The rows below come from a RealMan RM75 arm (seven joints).
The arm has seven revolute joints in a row. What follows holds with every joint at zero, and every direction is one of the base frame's.
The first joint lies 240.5 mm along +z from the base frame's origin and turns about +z.
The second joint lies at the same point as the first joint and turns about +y.
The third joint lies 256 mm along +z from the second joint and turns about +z.
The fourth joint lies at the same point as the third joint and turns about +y.
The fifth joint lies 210 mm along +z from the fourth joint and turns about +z.
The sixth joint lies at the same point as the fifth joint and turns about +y.
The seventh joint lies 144 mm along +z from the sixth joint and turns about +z.
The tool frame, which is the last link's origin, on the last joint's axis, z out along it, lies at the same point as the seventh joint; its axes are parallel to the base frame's.
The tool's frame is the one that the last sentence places.
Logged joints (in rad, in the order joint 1, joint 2, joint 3, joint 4, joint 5, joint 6, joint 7), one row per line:
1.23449 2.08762 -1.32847 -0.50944 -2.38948 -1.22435 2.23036
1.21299 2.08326 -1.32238 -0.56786 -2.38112 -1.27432 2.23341
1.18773 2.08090 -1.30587 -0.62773 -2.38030 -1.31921 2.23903
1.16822 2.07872 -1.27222 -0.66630 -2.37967 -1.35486 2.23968
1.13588 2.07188 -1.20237 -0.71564 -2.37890 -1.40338 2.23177
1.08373 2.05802 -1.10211 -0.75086 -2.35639 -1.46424 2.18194
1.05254 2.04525 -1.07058 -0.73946 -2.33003 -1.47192 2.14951
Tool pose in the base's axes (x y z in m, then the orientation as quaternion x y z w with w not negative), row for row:
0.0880 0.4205 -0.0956 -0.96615 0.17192 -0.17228 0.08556
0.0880 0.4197 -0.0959 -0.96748 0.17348 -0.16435 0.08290
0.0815 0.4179 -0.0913 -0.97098 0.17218 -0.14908 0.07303
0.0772 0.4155 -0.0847 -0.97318 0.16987 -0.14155 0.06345
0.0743 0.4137 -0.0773 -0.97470 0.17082 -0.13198 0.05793
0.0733 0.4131 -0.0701 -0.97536 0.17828 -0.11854 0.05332
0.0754 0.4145 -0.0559 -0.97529 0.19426 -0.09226 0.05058
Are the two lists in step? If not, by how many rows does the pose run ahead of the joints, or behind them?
The pose runs 2 rows behind the joints: the pose in row i belongs to the joints in row i - 2.
